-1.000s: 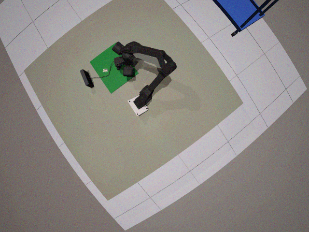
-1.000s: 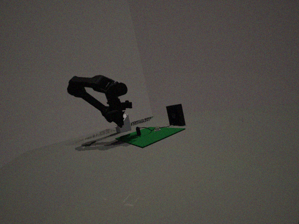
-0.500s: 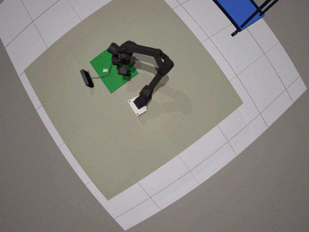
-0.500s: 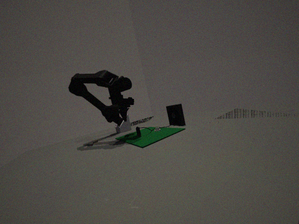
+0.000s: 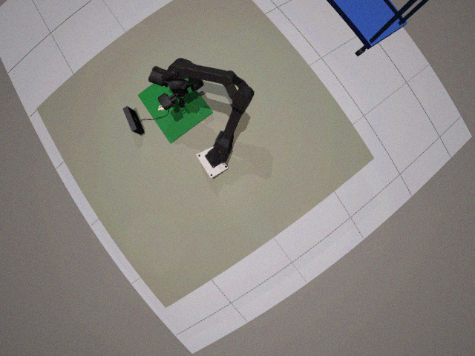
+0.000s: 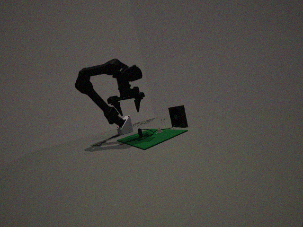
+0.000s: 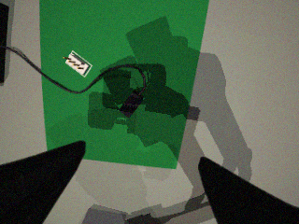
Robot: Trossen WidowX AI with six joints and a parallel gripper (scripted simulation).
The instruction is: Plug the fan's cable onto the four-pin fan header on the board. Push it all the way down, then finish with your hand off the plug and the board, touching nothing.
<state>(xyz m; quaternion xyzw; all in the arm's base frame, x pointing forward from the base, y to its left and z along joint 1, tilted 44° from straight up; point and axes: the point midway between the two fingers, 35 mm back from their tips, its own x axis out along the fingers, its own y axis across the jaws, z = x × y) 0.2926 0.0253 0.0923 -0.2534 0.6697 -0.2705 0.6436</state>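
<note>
Now: the black plug 110 mm below my gripper tip, 20 mm to the left of it and 20 mm ahead of it. From my gripper tip the other things lie so: black fan (240 mm to the left, 70 mm below, 70 mm ahead); then green board (150 mm below, 50 mm to the left, 50 mm ahead); then white four-pin header (130 mm below, 110 mm to the left, 60 mm ahead).
</note>
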